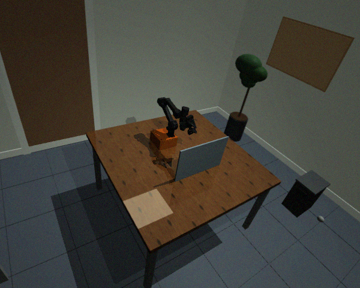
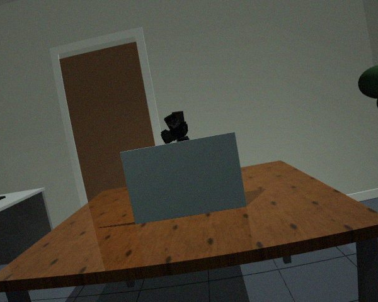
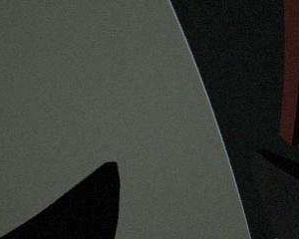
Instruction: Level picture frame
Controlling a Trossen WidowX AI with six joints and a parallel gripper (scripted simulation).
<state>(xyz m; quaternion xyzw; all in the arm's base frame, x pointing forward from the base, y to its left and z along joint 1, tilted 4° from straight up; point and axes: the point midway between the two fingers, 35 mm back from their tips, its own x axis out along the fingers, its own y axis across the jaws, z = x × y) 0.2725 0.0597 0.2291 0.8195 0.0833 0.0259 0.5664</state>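
Right now the picture frame is 17 cm below my gripper tip, 11 cm ahead of it and 4 cm to the left of it. From my gripper tip the other things lie so: grey wall panel (19 cm below, 13 cm ahead, 2 cm to the left).
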